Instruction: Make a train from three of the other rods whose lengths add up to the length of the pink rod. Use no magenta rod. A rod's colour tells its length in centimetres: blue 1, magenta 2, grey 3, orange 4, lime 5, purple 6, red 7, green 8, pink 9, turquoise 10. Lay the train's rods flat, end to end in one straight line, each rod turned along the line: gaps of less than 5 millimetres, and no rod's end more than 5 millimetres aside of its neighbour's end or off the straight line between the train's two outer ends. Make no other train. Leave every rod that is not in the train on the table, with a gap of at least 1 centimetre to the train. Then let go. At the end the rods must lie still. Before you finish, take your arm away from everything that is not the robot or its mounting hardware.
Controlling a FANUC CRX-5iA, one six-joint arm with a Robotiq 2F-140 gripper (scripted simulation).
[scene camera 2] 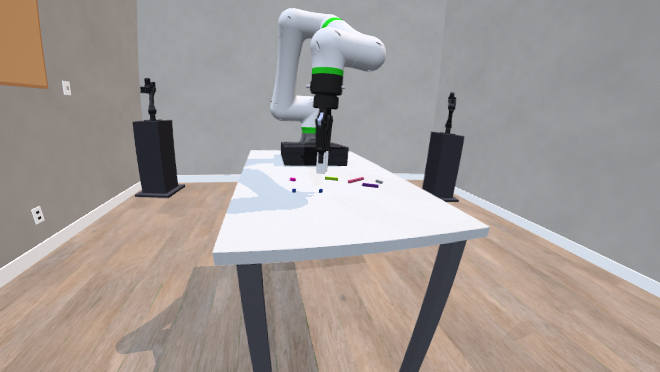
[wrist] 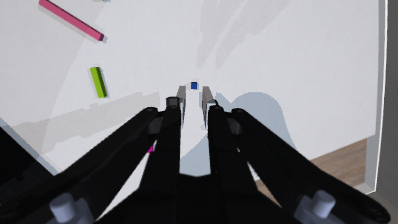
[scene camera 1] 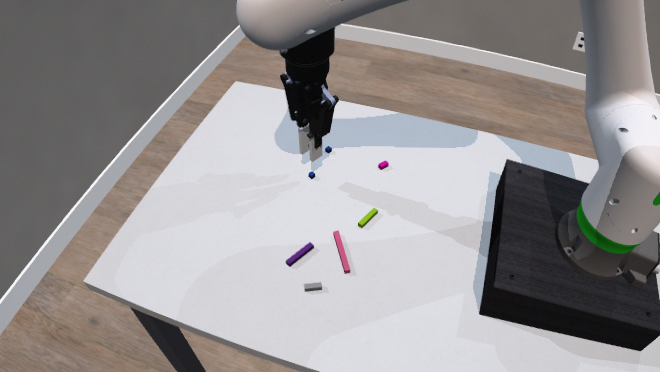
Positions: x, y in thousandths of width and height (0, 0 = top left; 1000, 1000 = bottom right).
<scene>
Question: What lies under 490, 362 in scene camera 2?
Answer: My gripper.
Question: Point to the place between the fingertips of my gripper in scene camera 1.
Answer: At 472, 415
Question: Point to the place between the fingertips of my gripper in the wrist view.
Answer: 489, 426
</scene>
